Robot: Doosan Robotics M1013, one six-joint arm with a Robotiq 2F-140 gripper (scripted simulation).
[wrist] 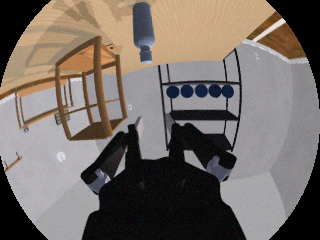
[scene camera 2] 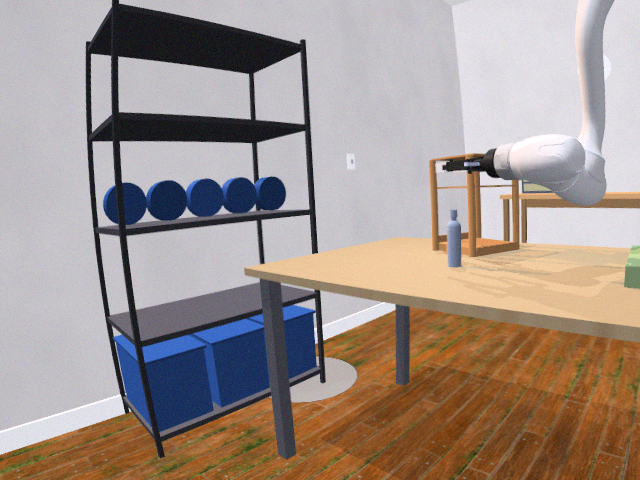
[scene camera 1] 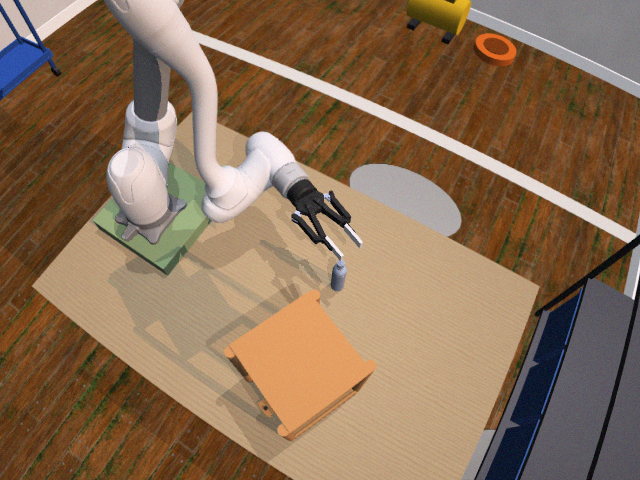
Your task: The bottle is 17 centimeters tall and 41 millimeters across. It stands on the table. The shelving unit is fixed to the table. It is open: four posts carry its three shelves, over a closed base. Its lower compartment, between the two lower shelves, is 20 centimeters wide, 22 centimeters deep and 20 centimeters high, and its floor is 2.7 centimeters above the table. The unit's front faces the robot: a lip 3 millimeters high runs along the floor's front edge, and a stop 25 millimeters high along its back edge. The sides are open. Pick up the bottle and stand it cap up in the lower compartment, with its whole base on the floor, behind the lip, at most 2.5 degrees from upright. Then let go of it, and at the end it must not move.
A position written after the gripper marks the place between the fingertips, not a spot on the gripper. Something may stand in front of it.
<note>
In view: the gripper (scene camera 1: 351,251), a grey-blue bottle (scene camera 2: 453,227) and a wooden shelving unit (scene camera 1: 300,361).
The grey-blue bottle is seen too in the wrist view (wrist: 143,33). The gripper is seen too in the wrist view (wrist: 154,120). The wooden shelving unit shows as well in the wrist view (wrist: 81,58) and in scene camera 2 (scene camera 2: 472,244).
</note>
